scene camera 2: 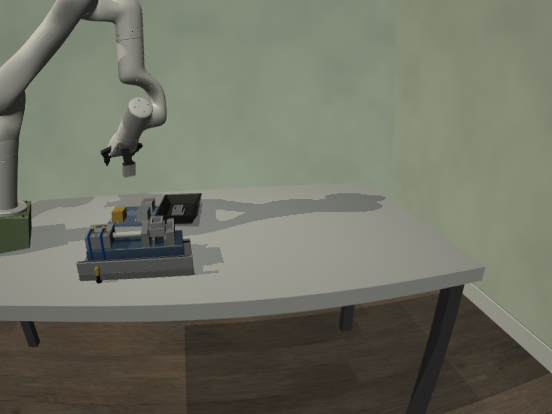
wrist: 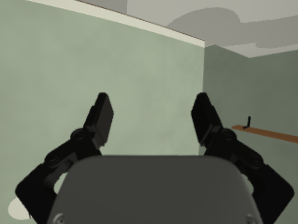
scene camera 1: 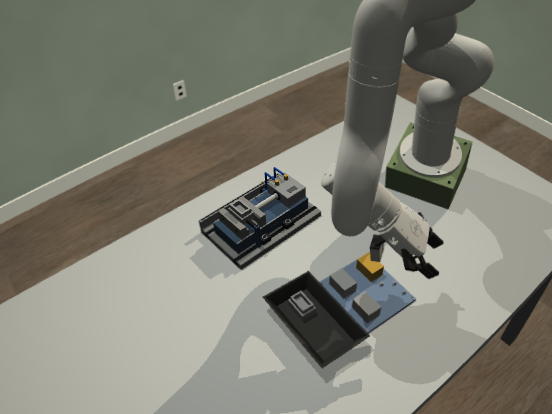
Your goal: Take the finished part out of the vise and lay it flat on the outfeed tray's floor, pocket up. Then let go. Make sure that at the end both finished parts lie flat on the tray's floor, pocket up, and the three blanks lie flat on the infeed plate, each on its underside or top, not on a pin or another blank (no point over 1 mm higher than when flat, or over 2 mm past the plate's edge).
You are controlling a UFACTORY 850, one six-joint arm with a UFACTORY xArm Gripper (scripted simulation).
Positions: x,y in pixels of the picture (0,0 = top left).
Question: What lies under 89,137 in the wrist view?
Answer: My gripper.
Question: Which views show my gripper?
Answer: Scene camera 2, the wrist view and scene camera 1: all of them.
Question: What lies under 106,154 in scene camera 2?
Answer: My gripper.
